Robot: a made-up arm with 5 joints. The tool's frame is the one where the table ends. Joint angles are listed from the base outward.
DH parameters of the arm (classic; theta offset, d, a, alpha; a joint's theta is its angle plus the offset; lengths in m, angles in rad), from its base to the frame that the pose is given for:
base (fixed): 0 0 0.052 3.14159
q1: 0 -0.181 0.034 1.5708
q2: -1.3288 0 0.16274 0
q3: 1.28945 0 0.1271 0
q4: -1.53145 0.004 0 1.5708
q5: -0.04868 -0.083 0 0
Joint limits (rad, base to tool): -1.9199..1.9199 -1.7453..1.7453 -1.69..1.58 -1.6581..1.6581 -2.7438..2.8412
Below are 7 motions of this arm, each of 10 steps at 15 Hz.
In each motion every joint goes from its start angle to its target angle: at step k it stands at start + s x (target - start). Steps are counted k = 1, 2, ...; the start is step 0. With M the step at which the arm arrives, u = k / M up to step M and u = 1 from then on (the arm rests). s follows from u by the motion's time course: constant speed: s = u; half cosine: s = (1 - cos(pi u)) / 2; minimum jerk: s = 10 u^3 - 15 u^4 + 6 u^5.
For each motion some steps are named. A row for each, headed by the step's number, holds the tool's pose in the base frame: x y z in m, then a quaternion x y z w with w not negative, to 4 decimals.
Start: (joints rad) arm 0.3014 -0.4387 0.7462 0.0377 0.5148
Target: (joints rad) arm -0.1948 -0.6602 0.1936 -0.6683 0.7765
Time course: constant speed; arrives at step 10
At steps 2, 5, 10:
2: 0.2530 -0.0371 0.3206 -0.2431 -0.6452 0.1141 0.7152
5: 0.2395 -0.0060 0.3831 -0.2658 -0.7885 0.1489 0.5343
10: 0.1632 0.0260 0.4666 -0.2571 -0.9419 0.0962 0.1936

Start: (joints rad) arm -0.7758 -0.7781 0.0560 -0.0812 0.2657
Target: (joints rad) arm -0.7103 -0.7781 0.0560 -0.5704 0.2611
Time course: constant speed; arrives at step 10
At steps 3, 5, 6, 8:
3: 0.1156 0.0655 0.4761 0.2542 -0.9177 0.1426 0.2701
5: 0.1114 0.0600 0.4805 0.2522 -0.9325 0.1191 0.2294
6: 0.1091 0.0572 0.4825 0.2509 -0.9391 0.1075 0.2087
8: 0.1043 0.0516 0.4858 0.2478 -0.9506 0.0844 0.1668

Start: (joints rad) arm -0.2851 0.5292 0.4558 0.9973 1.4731
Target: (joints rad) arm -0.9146 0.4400 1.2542 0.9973 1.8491
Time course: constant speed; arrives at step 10
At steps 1, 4, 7, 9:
1: 0.2149 0.0634 0.1171 0.1263 0.2028 0.7637 0.5998
4: 0.1639 0.0713 0.1182 0.1689 0.2958 0.8183 0.4630
7: 0.1173 0.0633 0.1274 0.2029 0.3888 0.8398 0.3200
9: 0.0912 0.0508 0.1380 0.2205 0.4500 0.8355 0.2254

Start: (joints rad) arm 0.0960 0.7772 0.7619 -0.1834 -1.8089
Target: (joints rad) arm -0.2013 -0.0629 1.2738 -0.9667 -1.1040
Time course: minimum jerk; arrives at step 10
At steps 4, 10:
4: 0.2640 0.0037 0.1047 0.2041 -0.1919 -0.7004 0.6565
10: 0.2402 0.0425 0.2040 0.3857 -0.4799 -0.3608 0.7005

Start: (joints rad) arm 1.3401 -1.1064 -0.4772 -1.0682 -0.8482
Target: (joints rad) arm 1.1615 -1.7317 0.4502 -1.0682 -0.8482
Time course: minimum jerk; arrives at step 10
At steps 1, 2, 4, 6, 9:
1: 0.0168 0.1662 0.4521 0.1880 0.8373 -0.4617 0.2248
2: 0.0152 0.1665 0.4494 0.1851 0.8418 -0.4549 0.2240
4: 0.0071 0.1659 0.4330 0.1692 0.8647 -0.4193 0.2186
6: -0.0018 0.1577 0.4047 0.1449 0.8942 -0.3690 0.2080
9: -0.0060 0.1443 0.3772 0.1227 0.9164 -0.3265 0.1961

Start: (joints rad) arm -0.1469 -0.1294 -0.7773 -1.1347 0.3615
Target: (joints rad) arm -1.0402 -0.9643 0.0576 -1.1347 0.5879
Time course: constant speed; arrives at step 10
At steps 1, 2, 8, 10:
1: 0.1244 0.0215 0.5207 0.0482 0.9712 0.0657 0.2237
2: 0.1093 0.0236 0.5206 0.0158 0.9723 0.0781 0.2196
8: 0.0391 -0.0088 0.4964 -0.1777 0.9561 0.1462 0.1816
10: 0.0299 -0.0298 0.4802 -0.2410 0.9421 0.1656 0.1641

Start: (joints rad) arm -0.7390 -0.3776 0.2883 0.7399 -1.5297
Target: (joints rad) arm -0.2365 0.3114 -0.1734 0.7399 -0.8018
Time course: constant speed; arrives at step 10
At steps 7, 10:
7: 0.3038 0.1070 0.2701 0.2472 -0.2773 -0.3103 0.8751
10: 0.3418 0.0740 0.2431 0.1756 -0.2906 -0.2842 0.8966

